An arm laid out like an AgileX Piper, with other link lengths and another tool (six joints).
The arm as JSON. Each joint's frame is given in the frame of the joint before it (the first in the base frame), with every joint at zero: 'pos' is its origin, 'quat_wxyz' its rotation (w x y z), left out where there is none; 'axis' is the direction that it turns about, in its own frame. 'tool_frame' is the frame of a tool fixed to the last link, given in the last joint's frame.
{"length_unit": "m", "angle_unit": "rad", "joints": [
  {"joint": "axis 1", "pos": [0.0, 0.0, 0.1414], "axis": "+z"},
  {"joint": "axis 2", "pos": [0.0, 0.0, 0.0], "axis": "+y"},
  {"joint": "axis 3", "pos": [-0.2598, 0.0, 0.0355], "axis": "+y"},
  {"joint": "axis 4", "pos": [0.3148, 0.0, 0.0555], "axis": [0.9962, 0.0, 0.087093]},
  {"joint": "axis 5", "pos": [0.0, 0.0, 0.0], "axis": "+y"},
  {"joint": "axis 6", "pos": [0.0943, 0.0, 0.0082], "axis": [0.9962, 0.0, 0.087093]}
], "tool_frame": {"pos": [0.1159, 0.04, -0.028], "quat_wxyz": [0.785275, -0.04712, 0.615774, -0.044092]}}
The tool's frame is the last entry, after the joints.
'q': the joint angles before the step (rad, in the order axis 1, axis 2, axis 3, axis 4, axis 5, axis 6). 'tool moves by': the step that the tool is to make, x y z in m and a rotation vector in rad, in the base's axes. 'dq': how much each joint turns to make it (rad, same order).
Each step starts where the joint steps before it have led.
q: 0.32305, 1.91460, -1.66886, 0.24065, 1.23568, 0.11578
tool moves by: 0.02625, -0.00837, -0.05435, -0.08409, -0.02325, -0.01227
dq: 0.00225, 0.11534, -0.01582, -0.08763, -0.09916, 0.01411
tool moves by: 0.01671, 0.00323, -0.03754, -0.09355, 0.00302, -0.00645
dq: 0.03229, 0.12367, -0.08591, -0.10163, -0.00977, 0.06670
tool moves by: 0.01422, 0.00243, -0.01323, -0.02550, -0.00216, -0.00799
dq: 0.00487, 0.07742, -0.08401, -0.02918, 0.01283, 0.02197
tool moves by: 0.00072, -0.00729, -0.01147, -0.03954, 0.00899, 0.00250
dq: 0.00001, 0.02261, -0.00476, -0.03648, 0.00455, 0.00831
